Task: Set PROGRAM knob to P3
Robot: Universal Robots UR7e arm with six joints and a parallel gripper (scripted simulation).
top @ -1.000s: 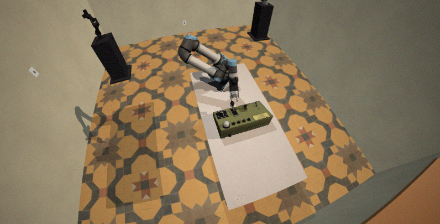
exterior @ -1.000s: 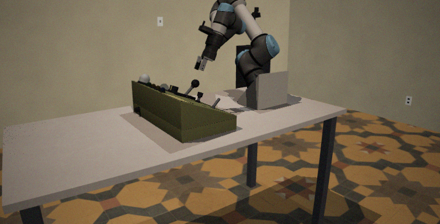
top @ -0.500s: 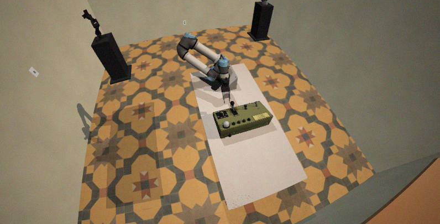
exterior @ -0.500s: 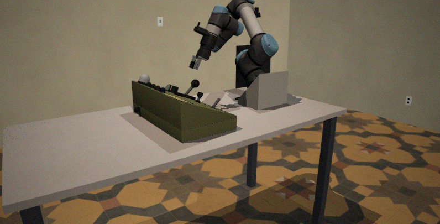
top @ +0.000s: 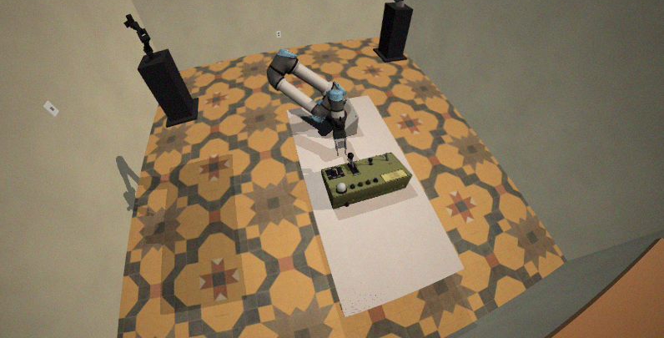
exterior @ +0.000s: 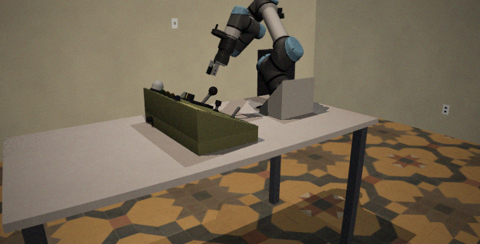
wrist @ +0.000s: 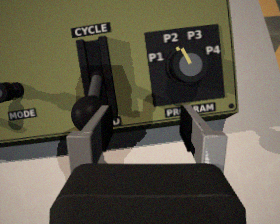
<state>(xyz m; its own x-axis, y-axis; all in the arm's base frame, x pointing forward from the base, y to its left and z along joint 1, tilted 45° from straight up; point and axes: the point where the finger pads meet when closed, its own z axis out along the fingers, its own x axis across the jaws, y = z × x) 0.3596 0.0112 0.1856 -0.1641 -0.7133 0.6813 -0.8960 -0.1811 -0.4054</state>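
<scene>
Now: the ball-topped lever 60 mm ahead of my hand, 60 mm to the left of it and 110 mm below it. The rest, counted from my hand: black mode knob (90 mm ahead, 170 mm to the left, 110 mm below); then thin lever (90 mm ahead, 290 mm to the left, 120 mm below); then olive console (120 mm ahead, 120 mm to the left, 140 mm below).
</scene>
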